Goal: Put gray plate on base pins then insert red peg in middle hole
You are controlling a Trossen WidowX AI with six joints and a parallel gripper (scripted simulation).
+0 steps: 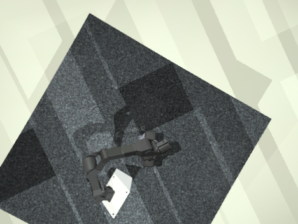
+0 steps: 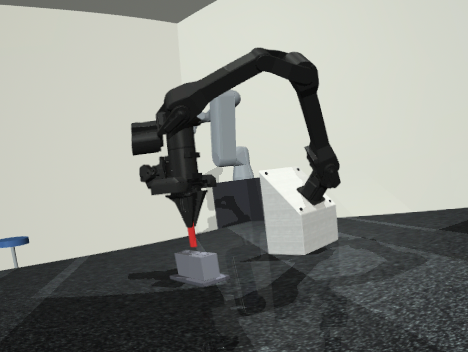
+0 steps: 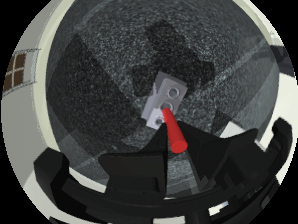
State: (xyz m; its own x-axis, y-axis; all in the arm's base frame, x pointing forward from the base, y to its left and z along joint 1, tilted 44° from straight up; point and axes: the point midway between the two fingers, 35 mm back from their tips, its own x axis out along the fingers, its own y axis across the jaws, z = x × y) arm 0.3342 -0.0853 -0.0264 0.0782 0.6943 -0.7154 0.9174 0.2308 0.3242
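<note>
Now: the red peg right at my gripper tip. Also, from my gripper tip: gray plate 7 cm below; then base 11 cm below.
</note>
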